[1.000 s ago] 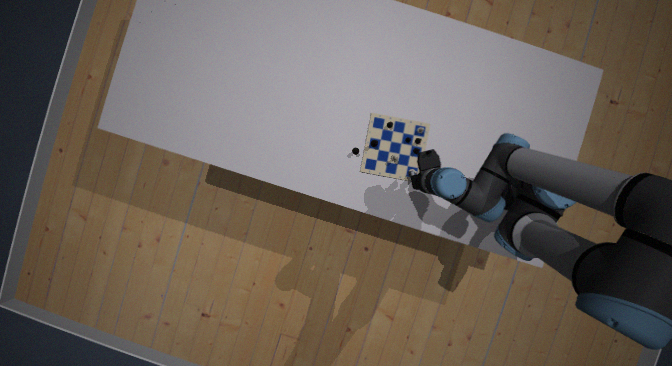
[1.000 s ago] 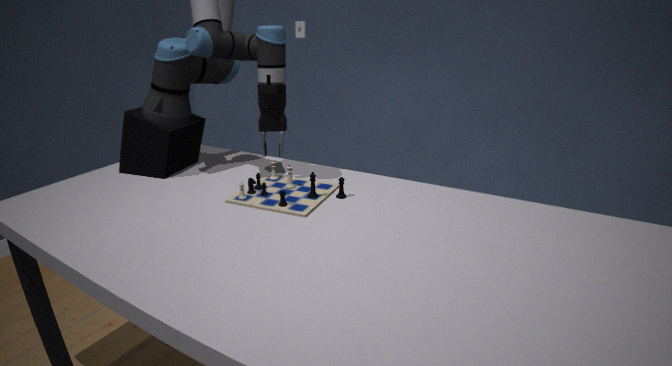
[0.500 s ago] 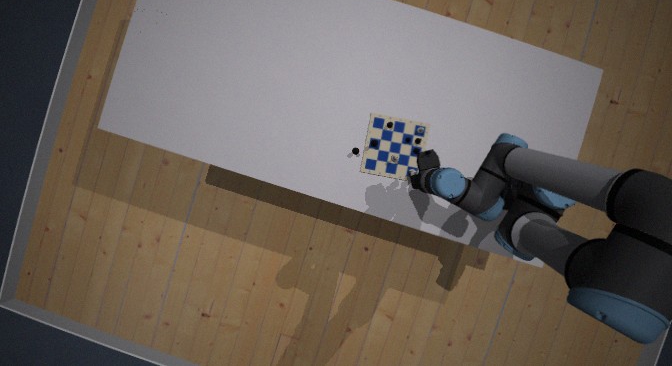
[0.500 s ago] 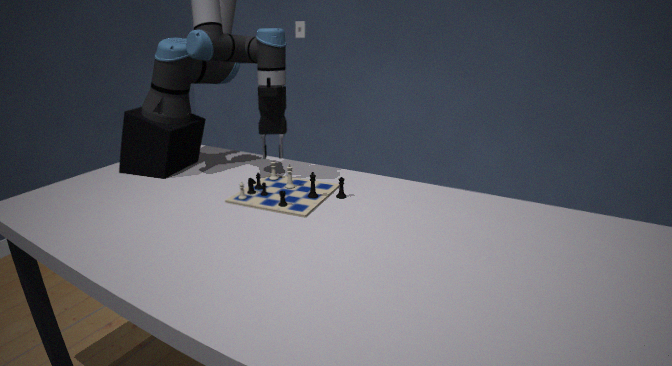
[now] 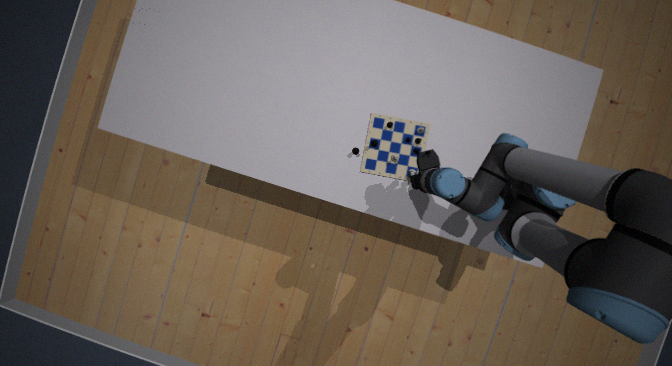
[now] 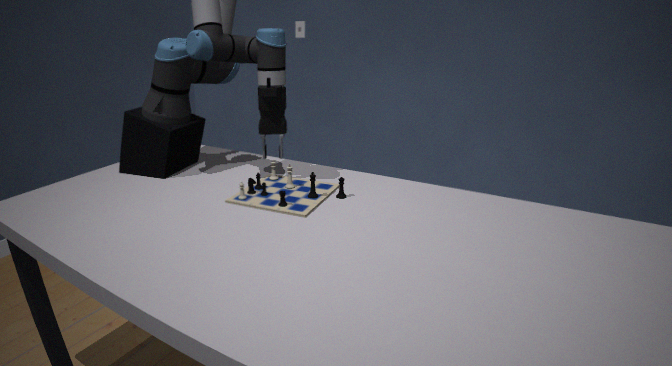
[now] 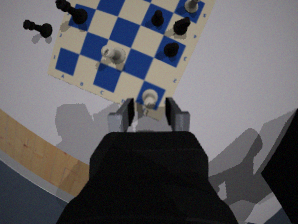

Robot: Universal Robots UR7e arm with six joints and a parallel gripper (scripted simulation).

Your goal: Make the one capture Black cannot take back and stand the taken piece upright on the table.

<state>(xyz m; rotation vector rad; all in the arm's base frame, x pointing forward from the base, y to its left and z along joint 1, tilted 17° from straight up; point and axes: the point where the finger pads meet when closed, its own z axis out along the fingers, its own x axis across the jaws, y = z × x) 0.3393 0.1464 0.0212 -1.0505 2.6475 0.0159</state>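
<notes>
My gripper is now 50 mm above the white piece. From my hand the other things lie so: blue-and-cream chessboard 100 mm ahead, 50 mm to the right, 80 mm below; then tall black piece 170 mm ahead, 20 mm to the right, 50 mm below; then black chess piece 220 mm ahead, 40 mm to the left, 60 mm below.
</notes>
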